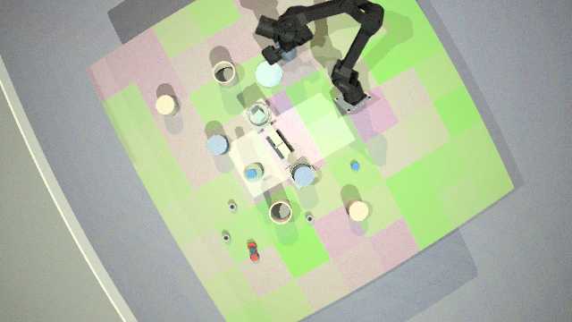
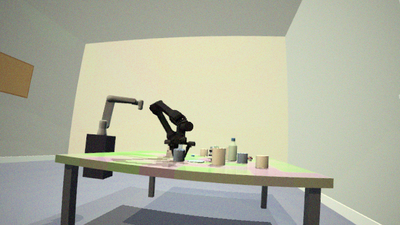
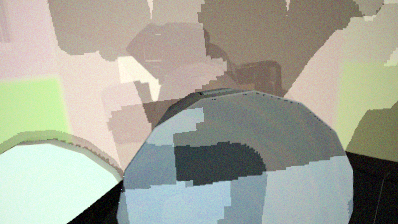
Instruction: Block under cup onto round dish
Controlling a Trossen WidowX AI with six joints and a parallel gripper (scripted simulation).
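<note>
Right now my gripper tip is 23 cm short of the pale green block, 14 cm to the right of it and 6 cm below it. The rest, counted from my gripper tip: pale round dish: 11 cm ahead, 2 cm to the left, 2 cm below; small balance: 24 cm ahead, 26 cm to the left, 1 cm above; blue-capped bottle: 37 cm ahead, 28 cm to the left, 9 cm above.
</note>
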